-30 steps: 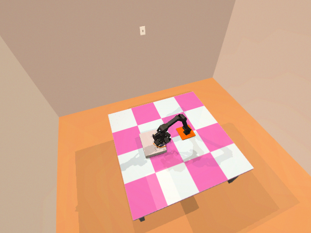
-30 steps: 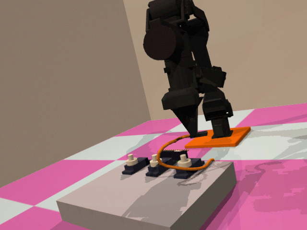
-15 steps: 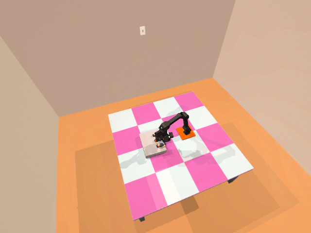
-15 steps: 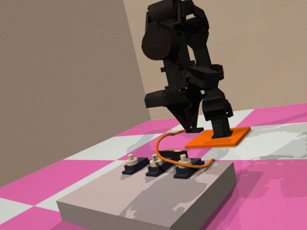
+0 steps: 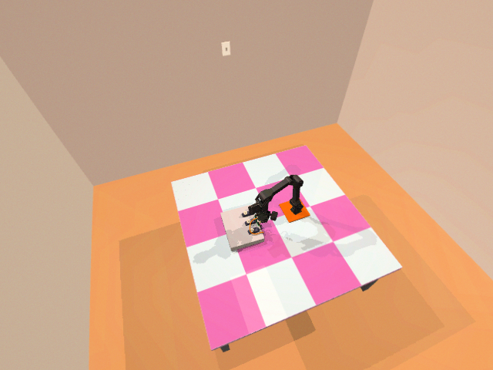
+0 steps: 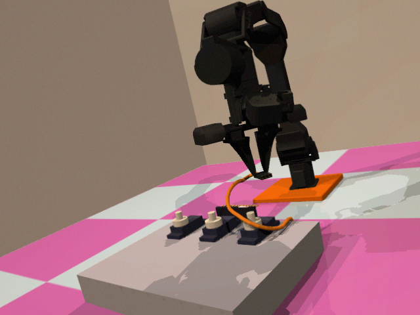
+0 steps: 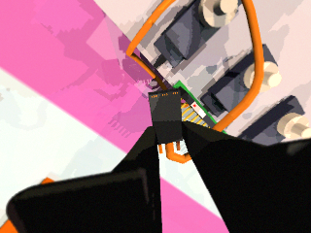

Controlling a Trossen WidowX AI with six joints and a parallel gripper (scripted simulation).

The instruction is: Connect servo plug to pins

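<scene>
Now: the red dot 5 cm below my gripper tip, 3 cm to the right of it and 2 cm ahead of it. From my gripper tip the other things lie so: pale grey printed holder: 17 cm ahead, 10 cm below, 9 cm to the right; green strip: 7 cm below, 6 cm to the right, 1 cm ahead; black pin header: 6 cm below, 5 cm to the right, 1 cm ahead.
</scene>
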